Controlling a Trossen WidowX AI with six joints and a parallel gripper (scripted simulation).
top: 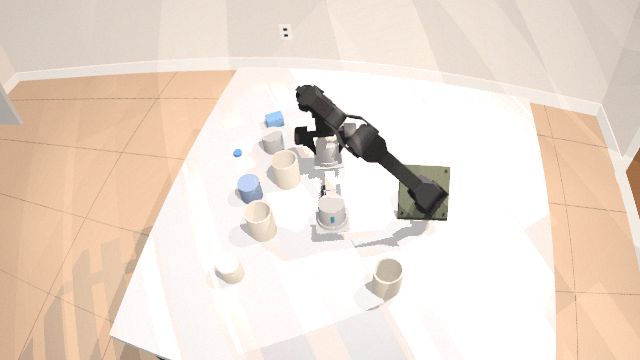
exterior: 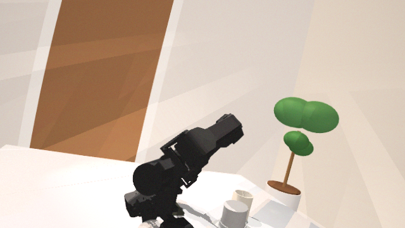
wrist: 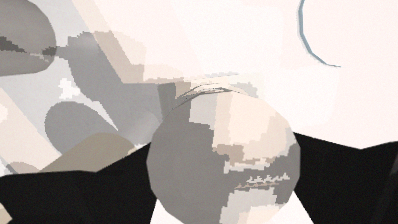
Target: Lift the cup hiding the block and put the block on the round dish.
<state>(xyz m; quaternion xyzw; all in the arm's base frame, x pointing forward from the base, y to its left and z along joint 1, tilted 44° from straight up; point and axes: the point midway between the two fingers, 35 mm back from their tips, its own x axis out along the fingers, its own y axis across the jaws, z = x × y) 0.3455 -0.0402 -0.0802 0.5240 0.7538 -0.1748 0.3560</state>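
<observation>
The grey block lies 1 cm below my gripper tip. Round my gripper tip: blue cup (17 cm ahead, 19 cm to the left, 2 cm below); balance beam (5 cm behind, 13 cm to the left, 2 cm below); dish (10 cm behind, 13 cm to the right, 5 cm below).
</observation>
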